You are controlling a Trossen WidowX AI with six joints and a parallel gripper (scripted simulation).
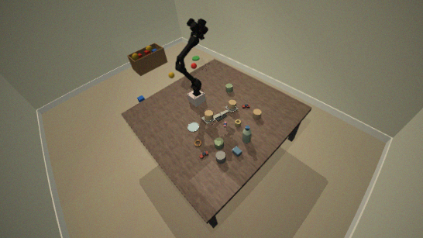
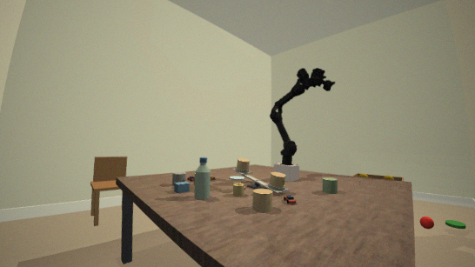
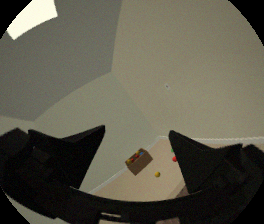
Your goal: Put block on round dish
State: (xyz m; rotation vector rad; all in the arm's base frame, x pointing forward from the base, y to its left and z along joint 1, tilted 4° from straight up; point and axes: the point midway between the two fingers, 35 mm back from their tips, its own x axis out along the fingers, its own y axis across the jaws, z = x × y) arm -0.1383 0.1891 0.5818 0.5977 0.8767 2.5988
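Right now my gripper tip is 51 cm short of the tan cup, 4 cm to the left of it and 61 cm above it. The rest, counted from my gripper tip: grey-blue block (51 cm ahead, 6 cm to the right, 63 cm below); small balance (51 cm ahead, 20 cm to the right, 65 cm below); pale round dish (44 cm ahead, 45 cm to the right, 67 cm below).
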